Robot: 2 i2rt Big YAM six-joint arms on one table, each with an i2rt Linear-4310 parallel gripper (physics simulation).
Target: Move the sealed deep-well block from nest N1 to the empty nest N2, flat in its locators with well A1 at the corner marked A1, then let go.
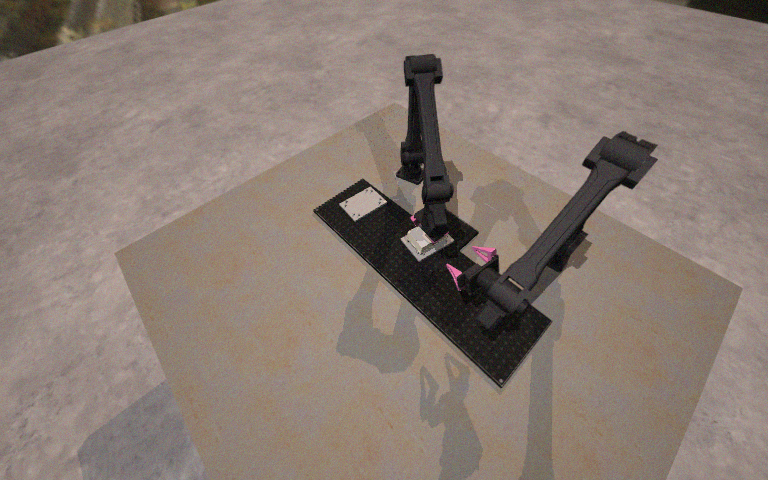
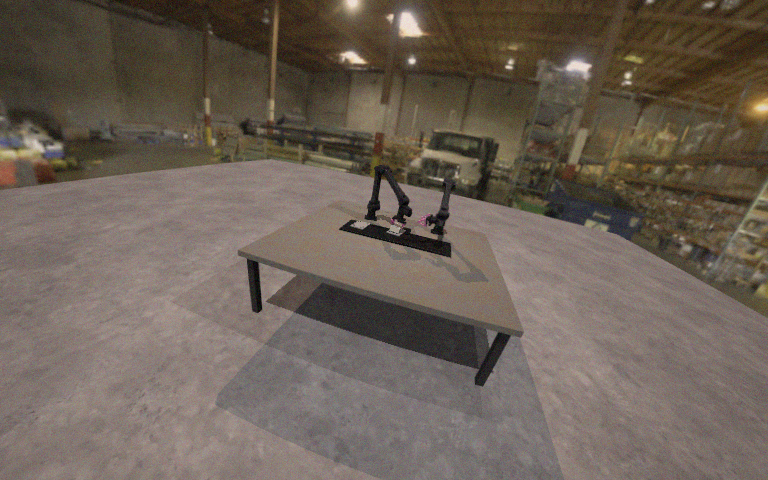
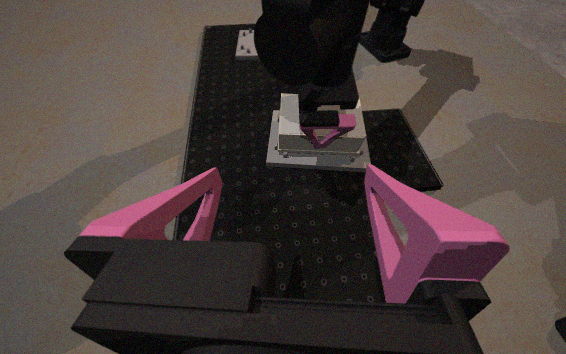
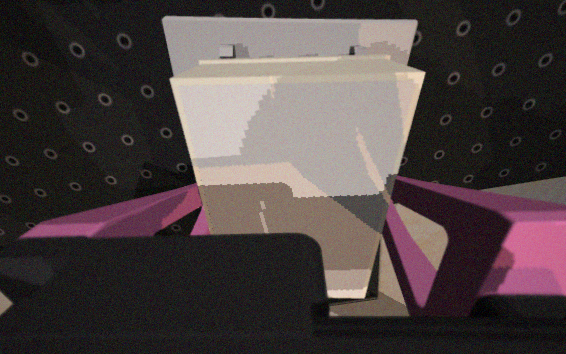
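Seen in the pictures: left gripper, fingertip midpoint: (image 1: 459, 256) (image 2: 419, 220) (image 3: 290, 174); right gripper, fingertip midpoint: (image 1: 426, 235) (image 3: 317, 125) (image 4: 294, 185); left arm's base at its link origin: (image 2: 436, 232); right arm's base at its link origin: (image 1: 411, 175) (image 2: 370, 218) (image 3: 381, 47).
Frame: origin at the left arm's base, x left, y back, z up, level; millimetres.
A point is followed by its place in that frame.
The sealed deep-well block (image 1: 419, 241) @(x -377, y -291, z 74 mm) (image 2: 394, 230) @(x -395, y -297, z 48 mm) (image 3: 291, 123) @(x -370, y -284, z 73 mm) (image 4: 291, 126) @(x -389, y -280, z 75 mm) is a pale box with a foil top. It stands on the grey nest N1 plate (image 1: 425, 255) @(x -341, y -297, z 25 mm) (image 3: 313, 161) @(x -330, y -257, z 25 mm) (image 4: 275, 36) @(x -392, y -307, z 25 mm) at the middle of the black breadboard (image 1: 425, 294) @(x -253, y -417, z 13 mm) (image 3: 260, 205) @(x -280, y -350, z 13 mm). My right gripper (image 1: 427, 235) @(x -381, y -238, z 49 mm) (image 2: 396, 223) @(x -381, y -238, z 49 mm) (image 3: 317, 125) @(x -381, y -238, z 49 mm) (image 4: 294, 185) @(x -381, y -238, z 49 mm) comes down from above, with its pink fingers shut on the block's two sides. The empty nest N2 (image 1: 362, 203) @(x -697, y -254, z 25 mm) (image 3: 245, 51) @(x -668, y -317, z 25 mm) lies at the board's far end. My left gripper (image 1: 464, 259) @(x -210, y -330, z 190 mm) (image 2: 424, 220) @(x -210, y -330, z 190 mm) (image 3: 290, 174) @(x -210, y -330, z 190 mm) is open and empty above the board, short of nest N1.
The breadboard lies on a tan table (image 1: 244, 310) @(x -689, y -850, z 0 mm) (image 2: 374, 278) @(x -431, y -1027, z 0 mm). A small black side plate (image 1: 461, 227) @(x -313, y -95, z 13 mm) (image 3: 397, 145) @(x -340, y -101, z 13 mm) adjoins the board beside nest N1. The right arm's base (image 1: 409, 172) @(x -646, y -1, z 48 mm) stands behind the board. The left arm (image 1: 560, 232) @(x -33, y -296, z 418 mm) reaches in from the right.
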